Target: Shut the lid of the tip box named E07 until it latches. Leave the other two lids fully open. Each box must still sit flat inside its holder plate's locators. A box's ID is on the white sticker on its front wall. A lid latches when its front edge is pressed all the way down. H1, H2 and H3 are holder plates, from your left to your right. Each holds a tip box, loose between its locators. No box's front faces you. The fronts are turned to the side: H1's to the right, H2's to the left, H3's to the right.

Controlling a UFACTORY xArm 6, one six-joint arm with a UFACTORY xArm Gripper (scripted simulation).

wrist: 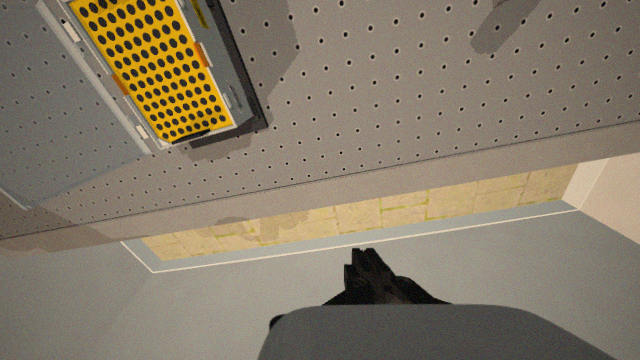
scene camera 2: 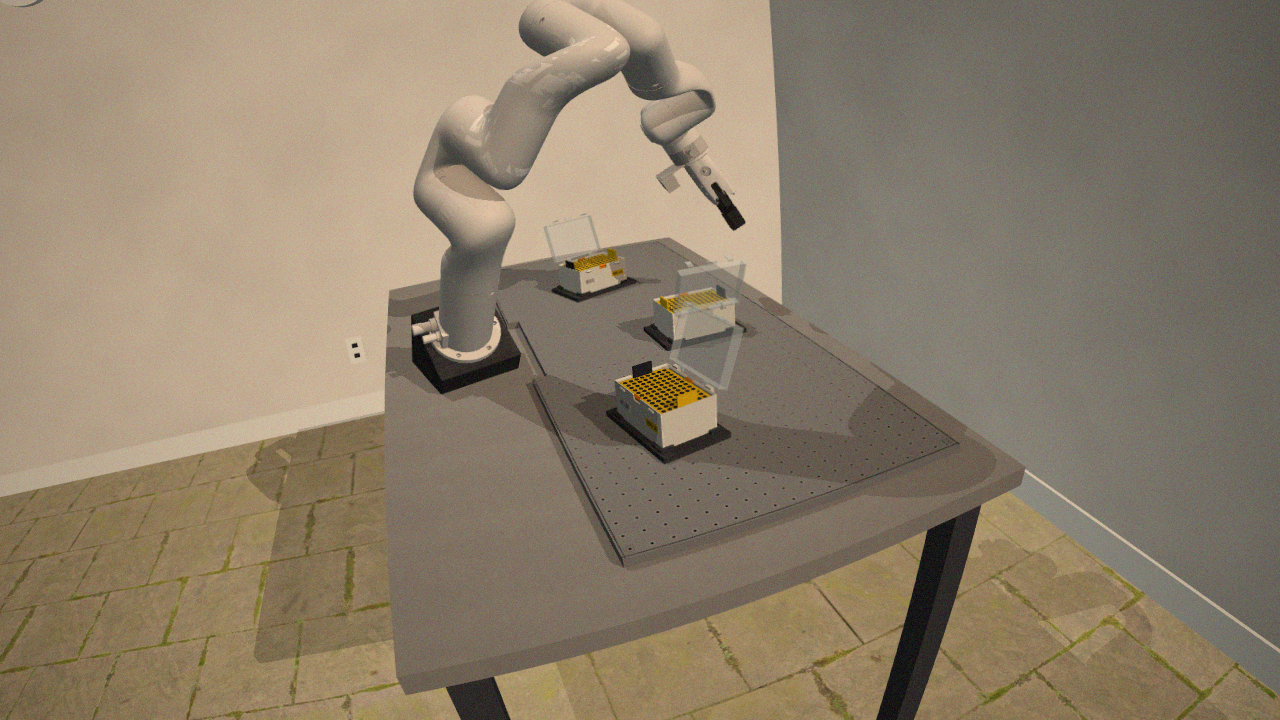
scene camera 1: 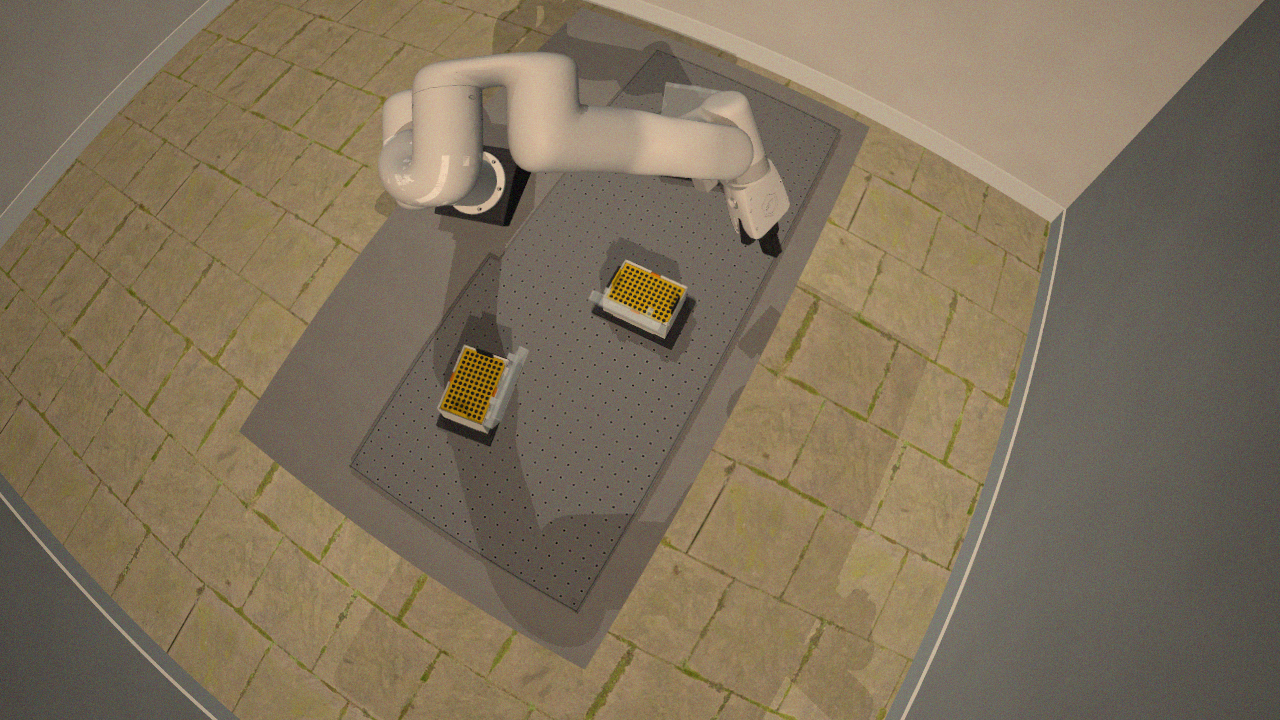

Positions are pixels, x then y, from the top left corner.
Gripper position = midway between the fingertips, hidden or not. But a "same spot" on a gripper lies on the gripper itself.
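My gripper: visible in scene camera 1 [772, 252], scene camera 2, wrist view. Same spot on the gripper: [wrist: 369, 274] and [scene camera 2: 723, 214].
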